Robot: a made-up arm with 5 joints.
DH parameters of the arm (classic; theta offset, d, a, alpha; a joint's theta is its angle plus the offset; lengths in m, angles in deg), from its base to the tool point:
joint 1: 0 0.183 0 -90
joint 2: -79.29 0 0.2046 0
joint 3: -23.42 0 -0.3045 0
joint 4: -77.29 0 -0.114 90
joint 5: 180 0.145 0 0
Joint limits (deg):
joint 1: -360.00..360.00
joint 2: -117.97..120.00
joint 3: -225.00..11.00
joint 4: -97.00..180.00
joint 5: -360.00..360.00
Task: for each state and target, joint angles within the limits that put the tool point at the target. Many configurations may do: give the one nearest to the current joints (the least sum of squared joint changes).
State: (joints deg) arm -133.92 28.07 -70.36 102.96 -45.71
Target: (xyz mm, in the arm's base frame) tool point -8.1 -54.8 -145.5
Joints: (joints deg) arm -98.41 61.77 -53.43 91.88 -45.71
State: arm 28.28 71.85 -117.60 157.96 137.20
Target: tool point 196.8 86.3 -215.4
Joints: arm 23.68 99.20 -123.95 124.78 137.20
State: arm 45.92 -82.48 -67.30 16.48 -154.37
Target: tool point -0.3 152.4 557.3
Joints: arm 90.11 -90.13 -33.21 31.93 -154.37
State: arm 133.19 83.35 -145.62 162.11 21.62
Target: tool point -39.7 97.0 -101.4
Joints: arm 112.26 108.68 -109.93 166.63 21.62
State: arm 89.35 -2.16 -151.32 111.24 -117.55
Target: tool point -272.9 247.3 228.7
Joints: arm 137.82 21.15 -108.28 137.75 -117.55
